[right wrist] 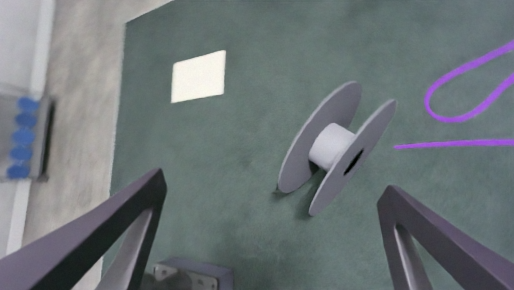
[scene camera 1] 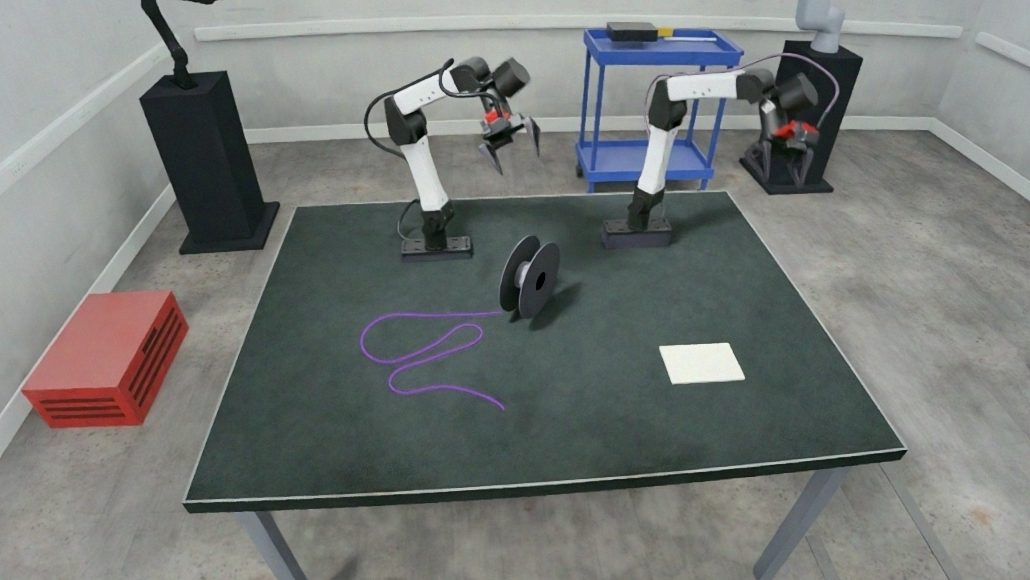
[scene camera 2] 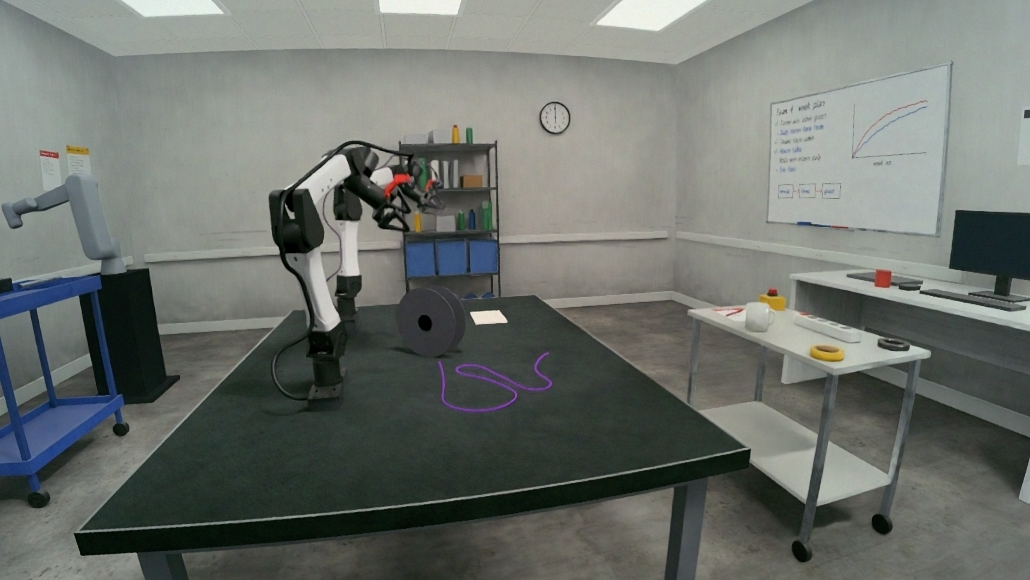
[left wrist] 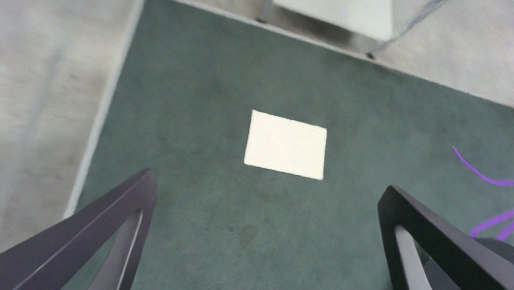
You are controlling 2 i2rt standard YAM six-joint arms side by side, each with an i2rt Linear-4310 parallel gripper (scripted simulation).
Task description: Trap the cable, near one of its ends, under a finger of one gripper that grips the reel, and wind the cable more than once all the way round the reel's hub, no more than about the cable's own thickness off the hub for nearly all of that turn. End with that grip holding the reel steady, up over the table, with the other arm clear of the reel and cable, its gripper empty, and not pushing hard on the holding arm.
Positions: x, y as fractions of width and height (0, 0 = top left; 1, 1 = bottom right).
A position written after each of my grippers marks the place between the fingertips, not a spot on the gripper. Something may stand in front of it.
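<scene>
I can see my right gripper (right wrist: 0.53, 0.64) and my left gripper (left wrist: 0.52, 0.64). There is a dark grey reel (scene camera 1: 0.51, 0.48), and the right wrist view (right wrist: 0.63, 0.48) gives me that reel too. A white card (scene camera 1: 0.69, 0.62) is also visible to me; the card appears again in the left wrist view (left wrist: 0.54, 0.50), as well as in the right wrist view (right wrist: 0.40, 0.26).
</scene>
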